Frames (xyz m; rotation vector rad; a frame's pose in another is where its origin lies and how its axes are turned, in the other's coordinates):
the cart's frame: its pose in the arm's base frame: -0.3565 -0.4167 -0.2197 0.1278 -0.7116 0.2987
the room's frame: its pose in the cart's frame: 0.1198 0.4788 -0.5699 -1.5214 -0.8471 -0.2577
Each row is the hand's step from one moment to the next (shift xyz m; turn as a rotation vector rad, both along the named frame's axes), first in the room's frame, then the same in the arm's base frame.
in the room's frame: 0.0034 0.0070 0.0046 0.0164 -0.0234 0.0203
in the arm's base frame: 0.0044 0.0079 0.0006 -0.0297 0.0139 0.0124
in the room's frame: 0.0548 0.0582 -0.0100 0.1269 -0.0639 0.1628
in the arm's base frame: 0.0572 0.0339 0.0455 -0.1260 0.1582 0.0760
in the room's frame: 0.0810 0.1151 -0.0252 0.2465 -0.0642 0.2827
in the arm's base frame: 0.1153 0.0526 0.0662 -0.1763 0.3024 0.1492
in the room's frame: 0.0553 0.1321 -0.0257 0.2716 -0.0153 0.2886
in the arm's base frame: 0.1309 0.0497 0.0397 -0.1343 0.3356 0.1633
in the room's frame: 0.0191 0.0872 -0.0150 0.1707 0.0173 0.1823
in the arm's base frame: 0.0855 0.0283 0.0093 -0.0604 0.2222 0.0982
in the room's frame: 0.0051 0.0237 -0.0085 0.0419 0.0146 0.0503
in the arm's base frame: 0.0251 0.0039 0.0039 -0.0078 0.0633 0.0207
